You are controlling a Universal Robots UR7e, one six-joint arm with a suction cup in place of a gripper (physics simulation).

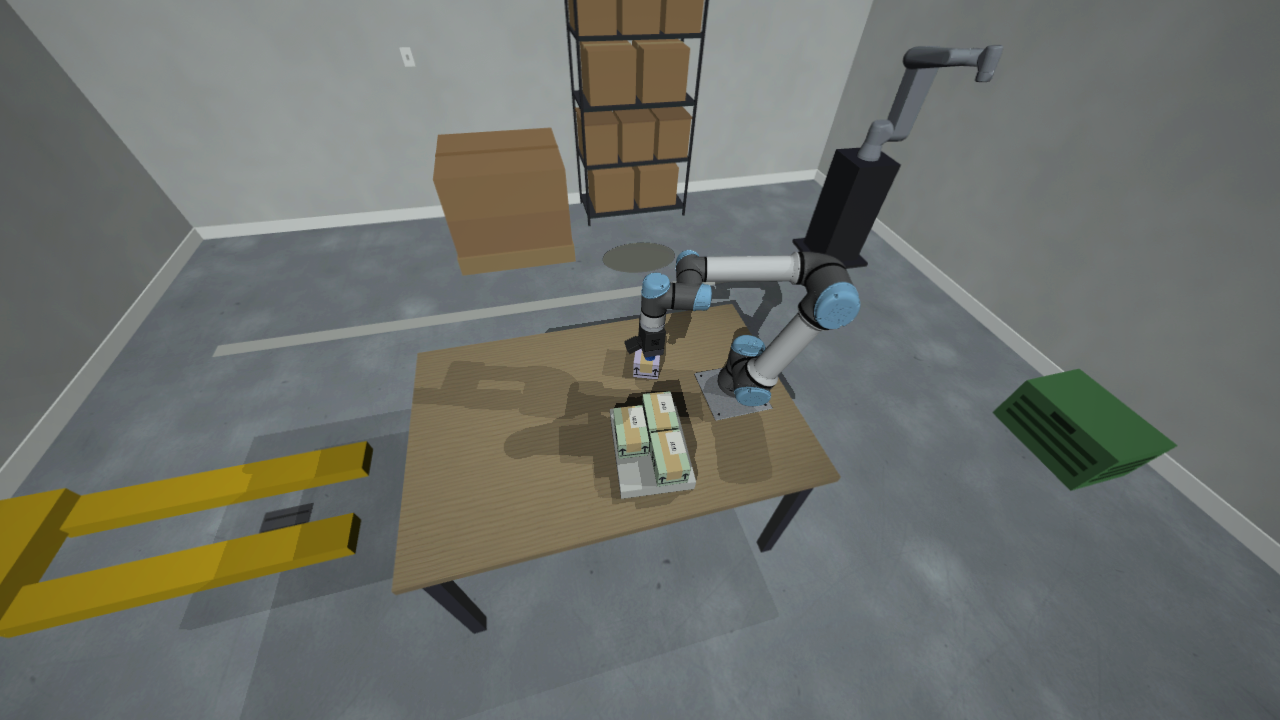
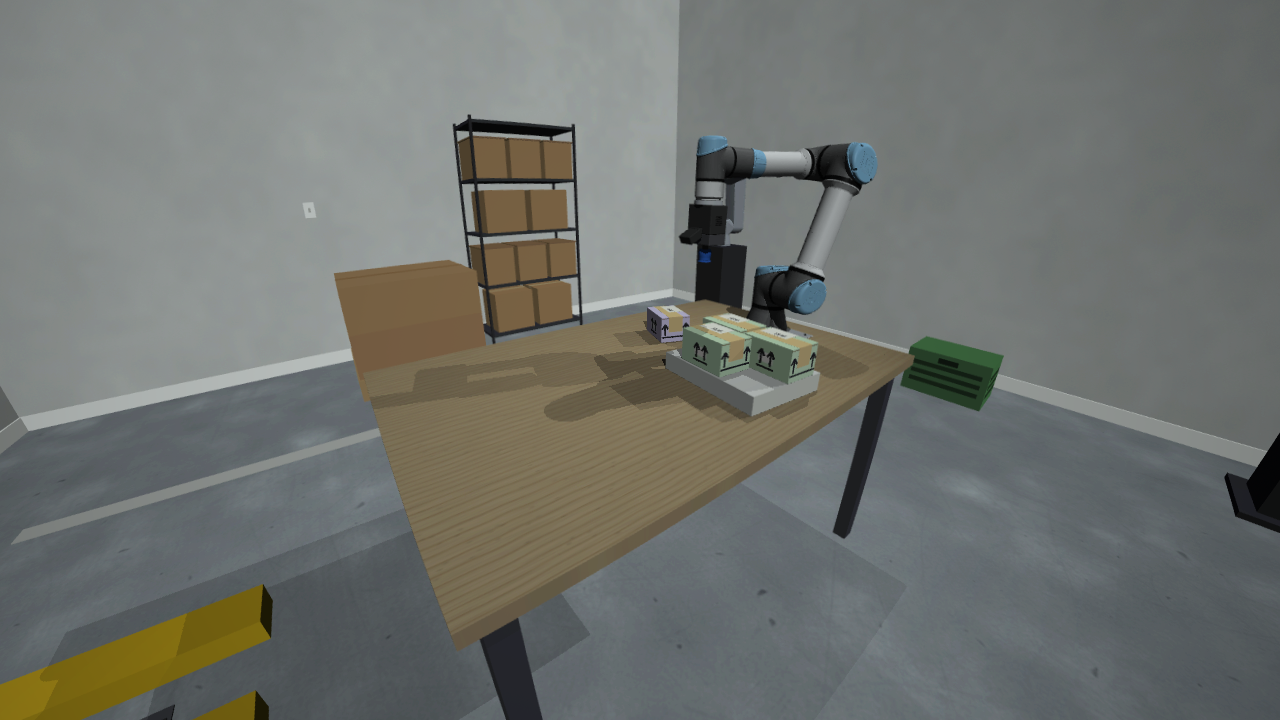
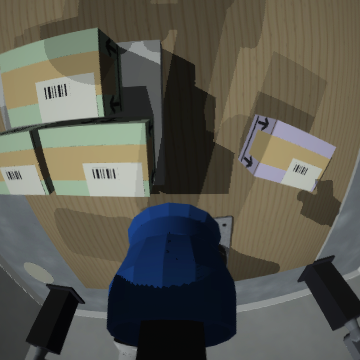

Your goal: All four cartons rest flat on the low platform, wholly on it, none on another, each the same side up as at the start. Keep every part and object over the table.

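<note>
A small lilac carton (image 1: 646, 370) (image 2: 668, 324) (image 3: 292, 155) stands on the table behind the low white platform (image 1: 635, 476) (image 2: 753, 391) (image 3: 142, 65), apart from it, label up. Three green cartons rest on the platform, labels up: the left one (image 1: 631, 433) (image 2: 716, 351) (image 3: 55, 85), the back right one (image 1: 662, 411) (image 2: 733, 321) (image 3: 95, 160) and the front right one (image 1: 671, 456) (image 2: 784, 355) (image 3: 17, 165). Bare platform shows at its front left corner. My gripper (image 1: 650, 357) (image 2: 705, 257) (image 3: 174, 220), a blue suction cup, hangs well above the table, touching no carton, open.
The arm's base plate (image 1: 716, 404) (image 3: 227, 229) is fixed on the table (image 1: 501, 501) (image 2: 537, 465), right of the platform. Off the table are a large cardboard box (image 1: 505, 197) (image 2: 411, 313), a green crate (image 1: 1083, 429) (image 2: 953, 371) and yellow forks (image 1: 223, 483).
</note>
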